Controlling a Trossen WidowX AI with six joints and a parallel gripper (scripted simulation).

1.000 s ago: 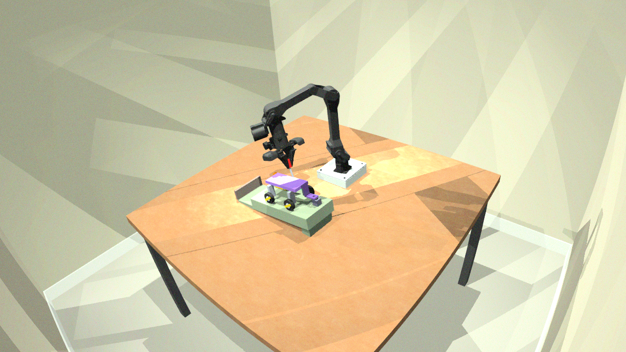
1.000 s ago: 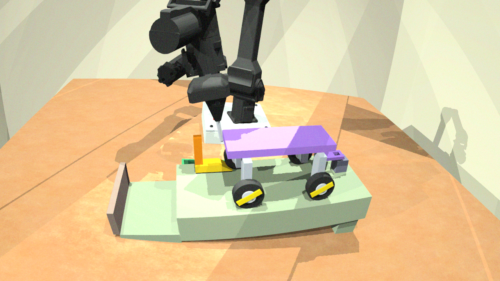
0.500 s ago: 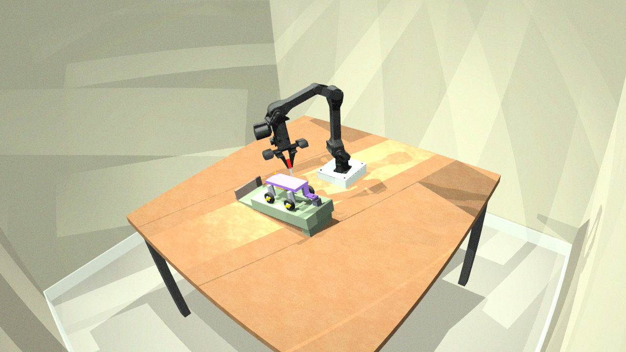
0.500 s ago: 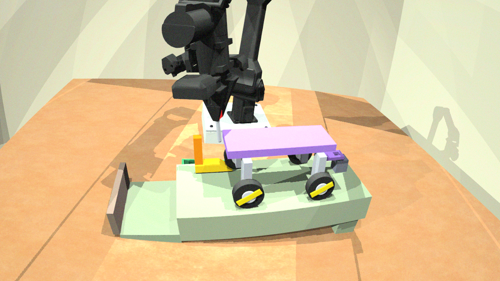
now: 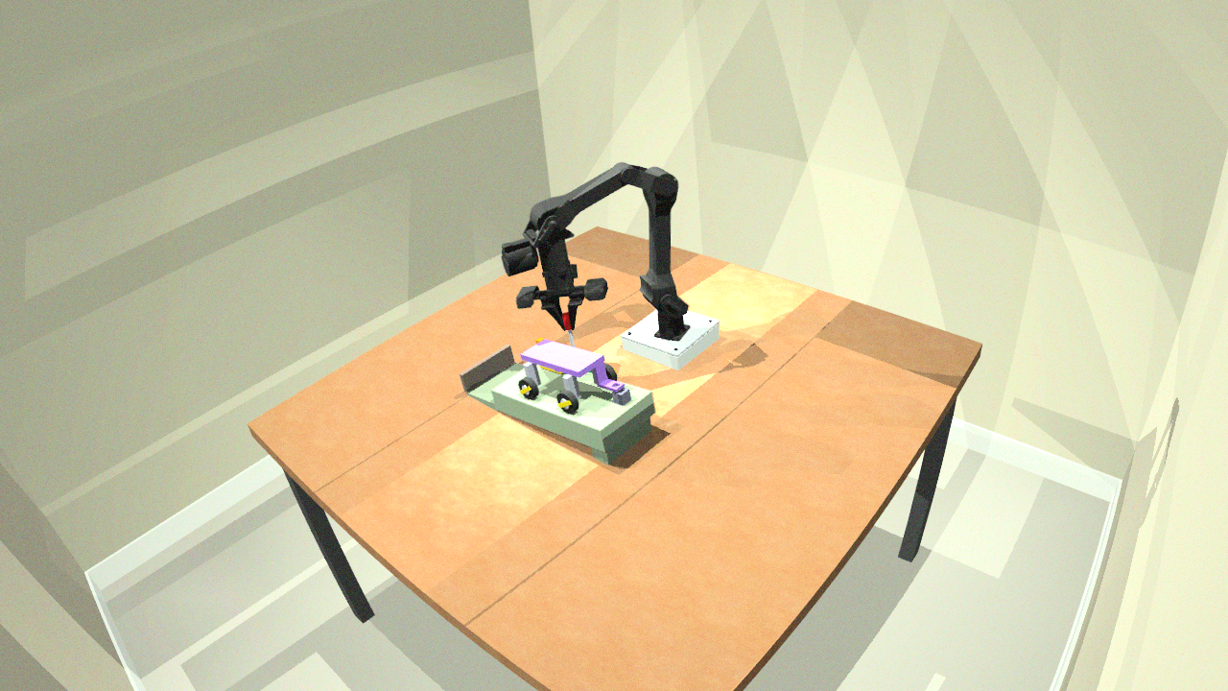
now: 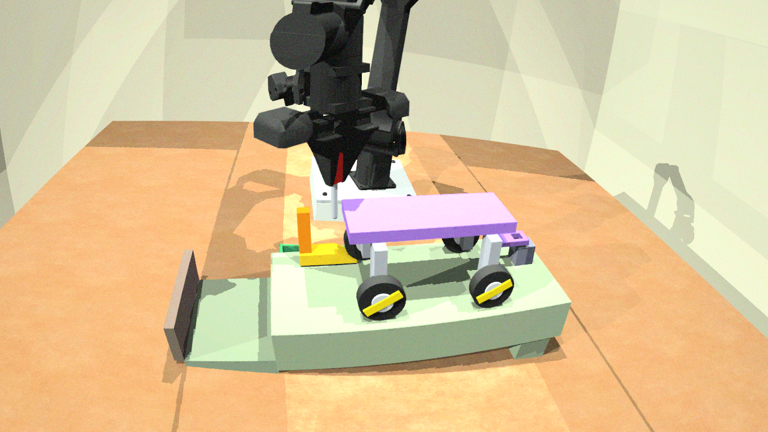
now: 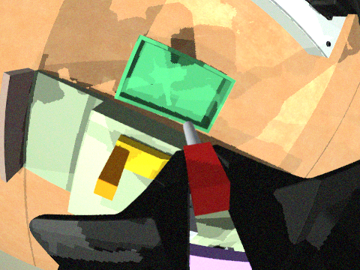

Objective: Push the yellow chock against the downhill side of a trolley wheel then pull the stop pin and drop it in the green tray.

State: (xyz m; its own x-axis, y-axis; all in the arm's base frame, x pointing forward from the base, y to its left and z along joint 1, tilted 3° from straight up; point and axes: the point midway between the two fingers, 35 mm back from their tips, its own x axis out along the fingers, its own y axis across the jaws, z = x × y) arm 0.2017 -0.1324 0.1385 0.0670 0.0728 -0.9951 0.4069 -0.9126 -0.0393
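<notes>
The red-headed stop pin is right at my gripper tip. Round my gripper tip: green tray: 20 mm behind, 140 mm below; then purple trolley: 120 mm ahead, 70 mm to the left, 20 mm below; then yellow chock: 50 mm ahead, 20 mm to the right, 50 mm below.
</notes>
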